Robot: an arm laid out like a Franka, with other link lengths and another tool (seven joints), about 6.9 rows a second.
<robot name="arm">
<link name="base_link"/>
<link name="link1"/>
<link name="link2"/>
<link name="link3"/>
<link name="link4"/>
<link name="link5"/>
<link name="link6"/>
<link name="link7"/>
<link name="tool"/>
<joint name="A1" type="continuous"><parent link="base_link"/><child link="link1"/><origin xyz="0 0 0.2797"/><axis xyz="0 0 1"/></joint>
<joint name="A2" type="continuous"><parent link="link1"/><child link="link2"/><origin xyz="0 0 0"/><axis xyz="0 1 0"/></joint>
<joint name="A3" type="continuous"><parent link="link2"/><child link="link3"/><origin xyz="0 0 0.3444"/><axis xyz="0 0 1"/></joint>
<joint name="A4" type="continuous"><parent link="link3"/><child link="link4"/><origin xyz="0.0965 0 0"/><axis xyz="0 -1 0"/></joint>
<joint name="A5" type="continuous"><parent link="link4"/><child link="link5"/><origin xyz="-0.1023 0 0.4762"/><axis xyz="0 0 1"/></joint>
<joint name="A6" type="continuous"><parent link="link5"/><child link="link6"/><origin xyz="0 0 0"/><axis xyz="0 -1 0"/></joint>
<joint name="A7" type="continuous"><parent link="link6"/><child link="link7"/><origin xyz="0.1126 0 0"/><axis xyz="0 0 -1"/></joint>
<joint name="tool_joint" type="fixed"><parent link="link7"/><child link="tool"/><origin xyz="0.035 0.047 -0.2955" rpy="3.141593 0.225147 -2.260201"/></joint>
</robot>
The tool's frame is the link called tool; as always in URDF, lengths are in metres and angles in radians. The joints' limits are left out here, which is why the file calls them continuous.
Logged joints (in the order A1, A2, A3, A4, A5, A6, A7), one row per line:
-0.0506 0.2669 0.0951 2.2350 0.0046 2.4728 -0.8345
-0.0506 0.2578 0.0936 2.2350 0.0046 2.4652 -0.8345
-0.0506 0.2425 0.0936 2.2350 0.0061 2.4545 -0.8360
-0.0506 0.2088 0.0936 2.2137 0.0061 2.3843 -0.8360
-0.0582 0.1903 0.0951 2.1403 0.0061 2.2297 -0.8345
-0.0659 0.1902 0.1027 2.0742 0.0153 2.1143 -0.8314
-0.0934 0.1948 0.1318 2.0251 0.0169 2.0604 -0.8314
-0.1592 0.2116 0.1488 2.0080 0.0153 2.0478 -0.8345
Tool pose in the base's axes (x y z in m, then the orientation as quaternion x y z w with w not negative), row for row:
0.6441 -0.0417 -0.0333 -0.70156 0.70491 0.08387 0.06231
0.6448 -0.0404 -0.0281 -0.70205 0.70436 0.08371 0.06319
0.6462 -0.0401 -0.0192 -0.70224 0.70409 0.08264 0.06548
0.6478 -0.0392 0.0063 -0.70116 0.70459 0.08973 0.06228
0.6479 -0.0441 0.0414 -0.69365 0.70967 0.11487 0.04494
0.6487 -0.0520 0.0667 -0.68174 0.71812 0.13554 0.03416
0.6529 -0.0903 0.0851 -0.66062 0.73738 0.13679 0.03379
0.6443 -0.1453 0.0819 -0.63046 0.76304 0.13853 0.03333
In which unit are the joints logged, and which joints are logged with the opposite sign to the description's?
The joints are logged in radians. Opposite sign: A3, A4.
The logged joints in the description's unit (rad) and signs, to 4 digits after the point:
-0.0506 0.2669 -0.0951 -2.2350 0.0046 2.4728 -0.8345
-0.0506 0.2578 -0.0936 -2.2350 0.0046 2.4652 -0.8345
-0.0506 0.2425 -0.0936 -2.2350 0.0061 2.4545 -0.8360
-0.0506 0.2088 -0.0936 -2.2137 0.0061 2.3843 -0.8360
-0.0582 0.1903 -0.0951 -2.1403 0.0061 2.2297 -0.8345
-0.0659 0.1902 -0.1027 -2.0742 0.0153 2.1143 -0.8314
-0.0934 0.1948 -0.1318 -2.0251 0.0169 2.0604 -0.8314
-0.1592 0.2116 -0.1488 -2.0080 0.0153 2.0478 -0.8345

